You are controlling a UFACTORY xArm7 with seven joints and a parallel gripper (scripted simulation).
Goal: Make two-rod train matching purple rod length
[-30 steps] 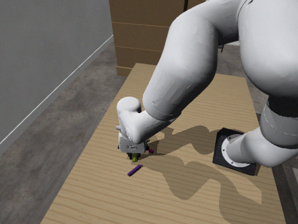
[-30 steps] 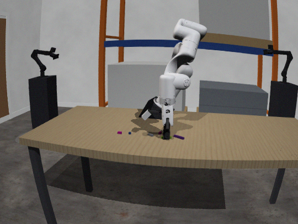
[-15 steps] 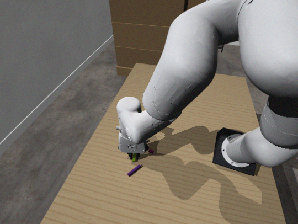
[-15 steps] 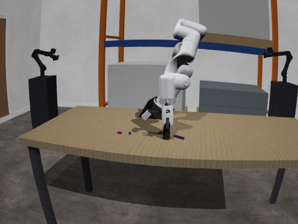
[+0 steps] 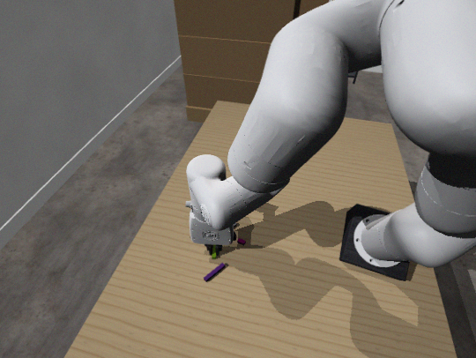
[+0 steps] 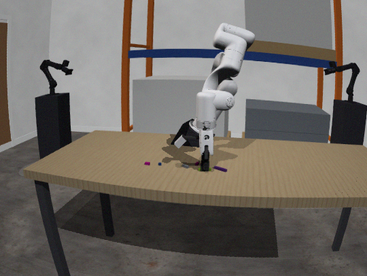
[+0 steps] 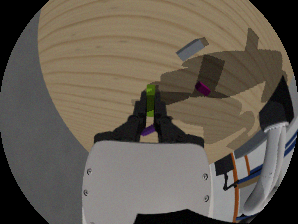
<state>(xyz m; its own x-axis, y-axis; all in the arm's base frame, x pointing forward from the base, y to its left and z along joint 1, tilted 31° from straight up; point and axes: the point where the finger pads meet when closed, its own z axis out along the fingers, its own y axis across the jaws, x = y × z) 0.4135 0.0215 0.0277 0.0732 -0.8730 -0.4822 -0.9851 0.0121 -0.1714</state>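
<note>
The blue rod is 180 mm to the right of my hand, 50 mm behind it and 20 mm below it. Round my hand: grey rod (80 mm to the right, 30 mm behind, 20 mm below); then lime rod (20 mm below); then purple rod (60 mm to the left, 20 mm below, 10 mm behind).
</note>
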